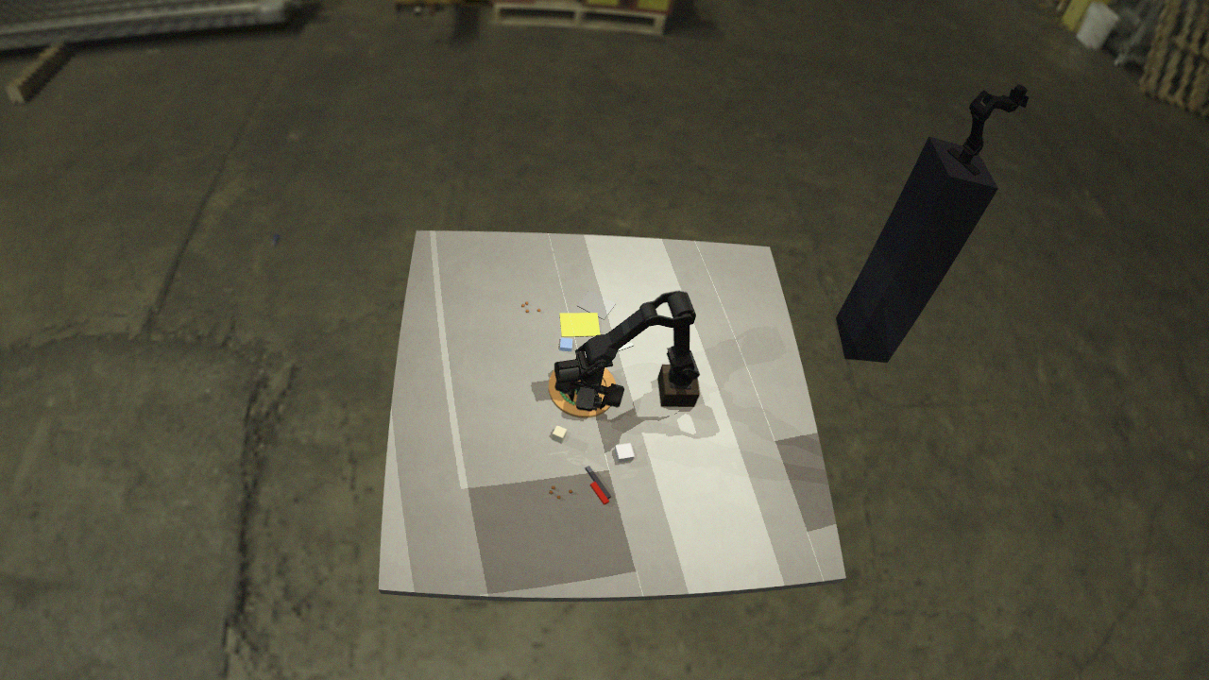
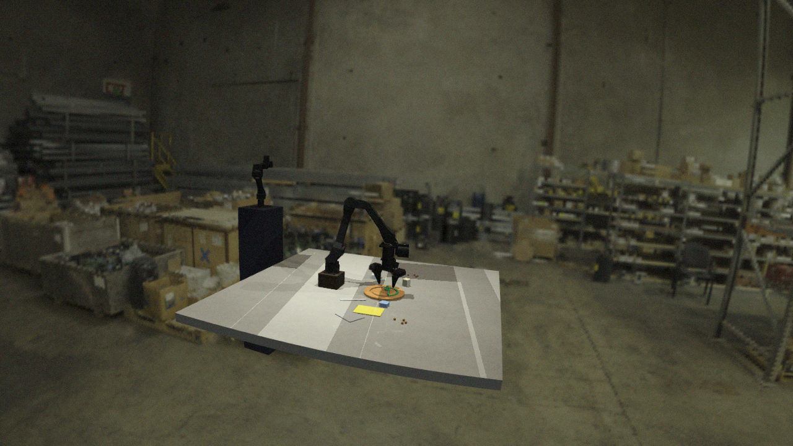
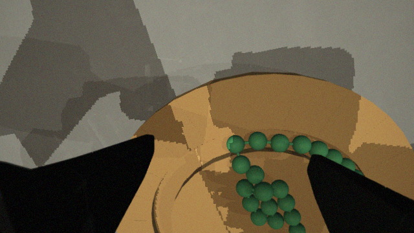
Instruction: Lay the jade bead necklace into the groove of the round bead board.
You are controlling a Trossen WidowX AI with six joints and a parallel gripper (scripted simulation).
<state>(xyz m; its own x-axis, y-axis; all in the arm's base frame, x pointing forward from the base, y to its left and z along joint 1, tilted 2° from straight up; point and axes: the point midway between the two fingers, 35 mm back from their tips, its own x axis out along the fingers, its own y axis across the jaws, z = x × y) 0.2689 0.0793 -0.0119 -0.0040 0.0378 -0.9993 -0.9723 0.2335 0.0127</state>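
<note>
My gripper tip is 70 mm short of the blue block, 210 mm to the left of it and 10 mm above it. Also, from my gripper tip: red-handled tool 40 mm behind, 260 mm to the left, 10 mm below; then white strip 90 mm behind, 220 mm to the right, 20 mm below; then cream cube 70 mm ahead, 110 mm to the left.
</note>
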